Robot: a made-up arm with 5 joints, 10 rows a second.
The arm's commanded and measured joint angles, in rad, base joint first. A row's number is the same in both.
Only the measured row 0 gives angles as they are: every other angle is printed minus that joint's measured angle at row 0.
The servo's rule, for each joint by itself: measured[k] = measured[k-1] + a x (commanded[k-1-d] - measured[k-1]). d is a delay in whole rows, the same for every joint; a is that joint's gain. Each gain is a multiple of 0.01, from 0.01 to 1. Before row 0 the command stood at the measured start. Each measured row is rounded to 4 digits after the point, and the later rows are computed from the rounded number. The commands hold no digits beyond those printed.
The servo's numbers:
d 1
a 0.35 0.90 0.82 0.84 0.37
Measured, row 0:
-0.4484 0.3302 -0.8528 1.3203 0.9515
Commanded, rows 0 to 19:
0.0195 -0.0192 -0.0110 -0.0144 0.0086
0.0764 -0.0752 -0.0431 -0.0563 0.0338
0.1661 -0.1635 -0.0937 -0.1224 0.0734
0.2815 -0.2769 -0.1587 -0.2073 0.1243
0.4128 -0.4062 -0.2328 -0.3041 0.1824
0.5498 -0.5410 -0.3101 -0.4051 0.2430
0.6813 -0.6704 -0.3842 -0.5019 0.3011
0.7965 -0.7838 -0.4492 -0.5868 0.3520
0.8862 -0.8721 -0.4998 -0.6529 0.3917
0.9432 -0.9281 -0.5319 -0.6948 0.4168
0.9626 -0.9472 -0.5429 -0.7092 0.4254
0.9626 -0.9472 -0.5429 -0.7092 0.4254
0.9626 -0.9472 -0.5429 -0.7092 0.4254
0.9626 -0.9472 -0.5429 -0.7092 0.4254
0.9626 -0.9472 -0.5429 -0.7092 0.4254
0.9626 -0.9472 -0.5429 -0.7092 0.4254
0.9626 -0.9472 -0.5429 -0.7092 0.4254
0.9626 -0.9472 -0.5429 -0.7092 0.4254
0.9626 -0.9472 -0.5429 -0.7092 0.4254
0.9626 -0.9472 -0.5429 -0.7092 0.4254
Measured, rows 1 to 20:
0.0000 0.0000 0.0000 0.0000 0.0000
0.0068 -0.0173 -0.0090 -0.0121 0.0032
0.0312 -0.0694 -0.0370 -0.0492 0.0145
0.0784 -0.1541 -0.0835 -0.1107 0.0363
0.1495 -0.2646 -0.1452 -0.1918 0.0689
0.2417 -0.3920 -0.2170 -0.2861 0.1109
0.3495 -0.5261 -0.2933 -0.3861 0.1598
0.4656 -0.6560 -0.3678 -0.4834 0.2121
0.5814 -0.7710 -0.4345 -0.5703 0.2639
0.6881 -0.8620 -0.4880 -0.6397 0.3112
0.7774 -0.9215 -0.5240 -0.6860 0.3503
0.8422 -0.9446 -0.5395 -0.7055 0.3781
0.8843 -0.9469 -0.5423 -0.7086 0.3956
0.9117 -0.9472 -0.5428 -0.7091 0.4066
0.9295 -0.9472 -0.5429 -0.7092 0.4136
0.9411 -0.9472 -0.5429 -0.7092 0.4180
0.9486 -0.9472 -0.5429 -0.7092 0.4207
0.9535 -0.9472 -0.5429 -0.7092 0.4224
0.9567 -0.9472 -0.5429 -0.7092 0.4235
0.9588 -0.9472 -0.5429 -0.7092 0.4242

